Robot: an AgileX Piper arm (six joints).
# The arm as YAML. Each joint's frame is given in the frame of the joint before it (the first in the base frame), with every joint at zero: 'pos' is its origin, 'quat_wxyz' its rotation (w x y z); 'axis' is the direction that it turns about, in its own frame. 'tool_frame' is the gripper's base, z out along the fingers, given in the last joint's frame.
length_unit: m
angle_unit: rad
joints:
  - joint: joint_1
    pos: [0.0, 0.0, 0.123]
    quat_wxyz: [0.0, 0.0, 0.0, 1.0]
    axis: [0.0, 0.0, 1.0]
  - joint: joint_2
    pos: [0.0, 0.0, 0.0]
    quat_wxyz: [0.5, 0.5, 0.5, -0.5]
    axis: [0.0, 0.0, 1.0]
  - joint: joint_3
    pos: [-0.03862, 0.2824, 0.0]
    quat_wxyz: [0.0, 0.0, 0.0, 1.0]
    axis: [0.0, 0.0, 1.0]
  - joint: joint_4
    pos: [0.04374, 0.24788, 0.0]
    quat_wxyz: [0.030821, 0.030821, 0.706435, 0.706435]
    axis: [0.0, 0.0, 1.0]
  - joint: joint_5
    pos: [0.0, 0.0, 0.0]
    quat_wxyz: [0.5, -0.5, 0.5, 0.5]
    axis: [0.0, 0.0, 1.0]
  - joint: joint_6
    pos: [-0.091, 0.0, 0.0]
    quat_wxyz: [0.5, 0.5, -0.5, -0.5]
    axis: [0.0, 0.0, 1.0]
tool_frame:
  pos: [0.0, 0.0, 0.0]
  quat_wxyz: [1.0, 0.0, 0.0, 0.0]
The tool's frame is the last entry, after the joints.
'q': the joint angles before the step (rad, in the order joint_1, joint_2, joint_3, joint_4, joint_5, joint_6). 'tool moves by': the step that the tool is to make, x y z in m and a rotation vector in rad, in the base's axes. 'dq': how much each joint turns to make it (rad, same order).
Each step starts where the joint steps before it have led.
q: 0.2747 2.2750 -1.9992 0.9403 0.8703 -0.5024
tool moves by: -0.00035 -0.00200 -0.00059 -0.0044 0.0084 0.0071
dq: -0.0045 0.0000 0.0000 -0.0049 0.0143 0.0012
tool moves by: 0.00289 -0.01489 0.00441 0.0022 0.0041 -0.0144
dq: -0.0316 -0.0095 0.0001 0.0000 0.0218 0.0000
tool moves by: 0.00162 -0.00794 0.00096 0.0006 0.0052 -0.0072
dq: -0.0170 -0.0023 -0.0001 0.0000 0.0124 -0.0001
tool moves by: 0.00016 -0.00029 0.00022 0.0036 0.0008 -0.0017
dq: -0.0009 0.0000 0.0000 0.0037 -0.0001 0.0001
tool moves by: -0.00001 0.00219 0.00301 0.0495 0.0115 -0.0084
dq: 0.0000 -0.0001 0.0001 0.0516 0.0008 -0.0001
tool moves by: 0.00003 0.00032 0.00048 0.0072 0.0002 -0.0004
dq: 0.0000 0.0000 0.0000 0.0083 0.0000 -0.0021
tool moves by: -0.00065 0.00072 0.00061 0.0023 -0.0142 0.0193
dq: -0.0001 0.0001 -0.0001 0.0126 0.0083 -0.0279
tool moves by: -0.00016 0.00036 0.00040 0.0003 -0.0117 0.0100
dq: 0.0001 0.0000 0.0000 0.0070 0.0019 -0.0184
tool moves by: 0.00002 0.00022 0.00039 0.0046 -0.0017 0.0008
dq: 0.0000 0.0000 0.0000 0.0062 -0.0001 -0.0038
